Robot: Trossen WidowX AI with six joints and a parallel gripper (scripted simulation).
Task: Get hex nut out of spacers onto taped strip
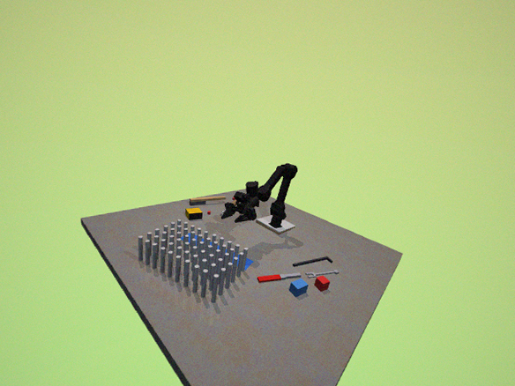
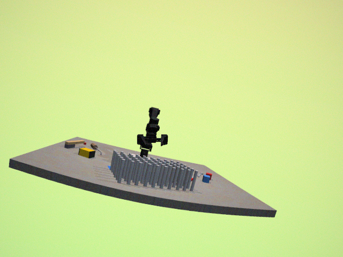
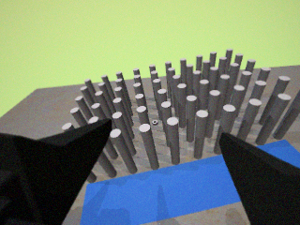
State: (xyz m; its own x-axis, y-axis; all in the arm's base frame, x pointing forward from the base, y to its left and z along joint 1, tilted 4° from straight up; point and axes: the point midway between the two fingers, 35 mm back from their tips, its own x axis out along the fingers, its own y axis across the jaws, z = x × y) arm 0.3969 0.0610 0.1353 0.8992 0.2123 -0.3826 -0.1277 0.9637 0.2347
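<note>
Right now the brown-handled tool is 28 cm behind my gripper tip, 40 cm to the right of it and 16 cm below it. Round my gripper tip: red-handled tool (11 cm behind, 28 cm to the left, 16 cm below); blue taped strip (3 cm ahead, 3 cm to the right, 17 cm below); hex nut (17 cm ahead, 7 cm to the left, 17 cm below).
</note>
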